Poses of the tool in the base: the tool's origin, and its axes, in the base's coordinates. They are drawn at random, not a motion.
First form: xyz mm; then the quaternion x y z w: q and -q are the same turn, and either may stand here.
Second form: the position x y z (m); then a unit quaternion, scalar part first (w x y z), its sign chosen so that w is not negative. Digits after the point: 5 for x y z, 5 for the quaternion.
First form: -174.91 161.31 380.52 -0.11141 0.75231 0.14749 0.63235
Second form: -0.17491 0.16131 0.38052 0.63235 -0.11141 0.75231 0.14749
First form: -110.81 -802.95 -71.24 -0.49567 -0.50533 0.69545 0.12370
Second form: -0.11081 -0.80295 -0.07124 0.12370 -0.49567 -0.50533 0.69545
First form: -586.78 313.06 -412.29 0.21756 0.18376 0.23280 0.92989
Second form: -0.58678 0.31306 -0.41229 0.92989 0.21756 0.18376 0.23280
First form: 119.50 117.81 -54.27 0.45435 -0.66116 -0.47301 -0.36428
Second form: 0.11950 0.11781 -0.05427 0.36428 -0.45435 0.66116 0.47301
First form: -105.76 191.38 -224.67 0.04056 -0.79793 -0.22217 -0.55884
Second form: -0.10576 0.19138 -0.22467 0.55884 -0.04056 0.79793 0.22217
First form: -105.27 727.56 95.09 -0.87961 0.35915 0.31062 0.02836
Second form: -0.10527 0.72756 0.09509 0.02836 -0.87961 0.35915 0.31062
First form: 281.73 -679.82 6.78 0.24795 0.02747 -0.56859 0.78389
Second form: 0.28173 -0.67982 0.00678 0.78389 0.24795 0.02747 -0.56859
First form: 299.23 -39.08 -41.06 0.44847 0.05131 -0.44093 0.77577
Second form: 0.29923 -0.03908 -0.04106 0.77577 0.44847 0.05131 -0.44093
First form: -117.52 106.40 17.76 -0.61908 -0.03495 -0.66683 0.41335
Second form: -0.11752 0.10640 0.01776 0.41335 -0.61908 -0.03495 -0.66683
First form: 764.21 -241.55 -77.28 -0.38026 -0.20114 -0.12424 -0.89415
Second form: 0.76421 -0.24155 -0.07728 0.89415 0.38026 0.20114 0.12424
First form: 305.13 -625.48 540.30 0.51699 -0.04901 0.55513 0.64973
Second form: 0.30513 -0.62548 0.54030 0.64973 0.51699 -0.04901 0.55513
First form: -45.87 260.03 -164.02 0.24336 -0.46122 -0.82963 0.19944
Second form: -0.04587 0.26003 -0.16402 0.19944 0.24336 -0.46122 -0.82963
